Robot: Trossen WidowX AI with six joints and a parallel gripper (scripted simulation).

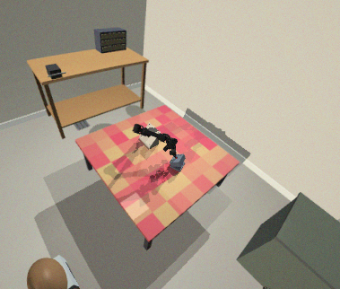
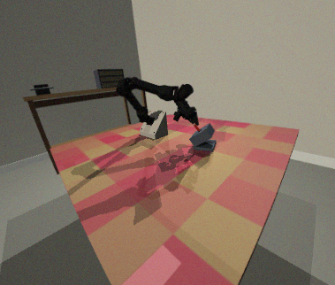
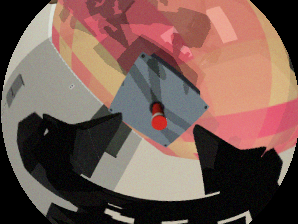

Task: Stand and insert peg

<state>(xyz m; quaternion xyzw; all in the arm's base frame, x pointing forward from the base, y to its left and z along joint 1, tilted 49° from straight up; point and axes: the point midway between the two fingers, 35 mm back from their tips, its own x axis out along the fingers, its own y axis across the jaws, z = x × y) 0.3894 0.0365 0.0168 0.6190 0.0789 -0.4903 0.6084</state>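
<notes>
Now: gripper tip 1 cm to the left of the red peg and 1 cm above it. Also, from my gripper tip: grey-blue sloped panel: 5 cm below, 3 cm ahead, 1 cm to the left.
</notes>
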